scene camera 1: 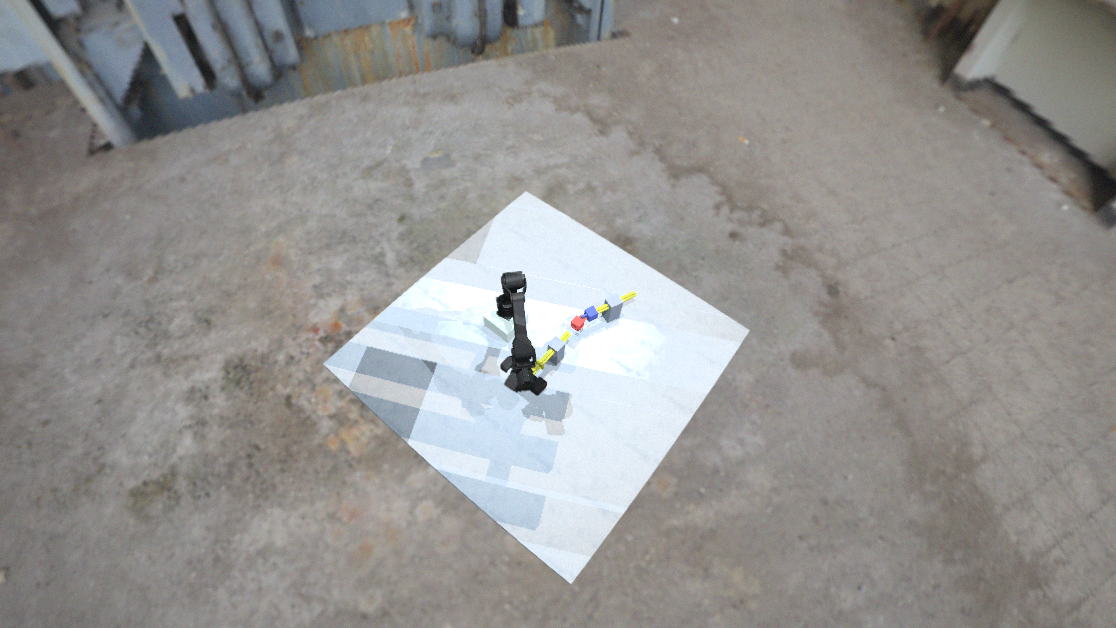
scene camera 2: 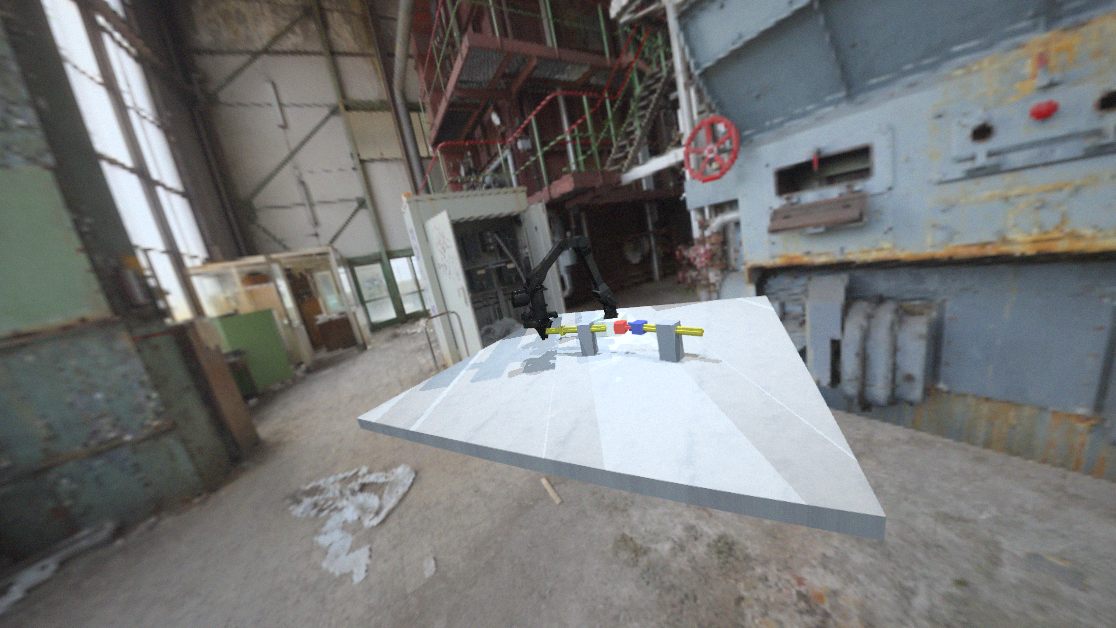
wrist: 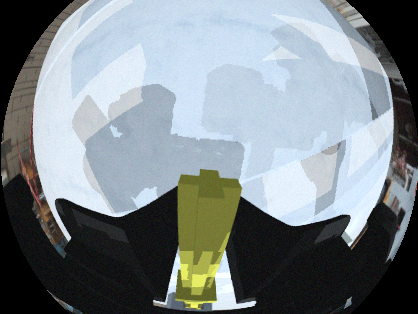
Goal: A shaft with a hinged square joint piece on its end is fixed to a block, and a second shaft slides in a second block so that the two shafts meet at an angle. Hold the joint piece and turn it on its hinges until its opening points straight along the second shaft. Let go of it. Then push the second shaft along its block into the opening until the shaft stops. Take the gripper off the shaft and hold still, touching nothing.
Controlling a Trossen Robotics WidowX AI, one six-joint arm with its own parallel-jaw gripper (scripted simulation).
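Yellow shaft (wrist: 207, 204), seen. My gripper (scene camera 2: 545, 339) (wrist: 203, 190), seen.
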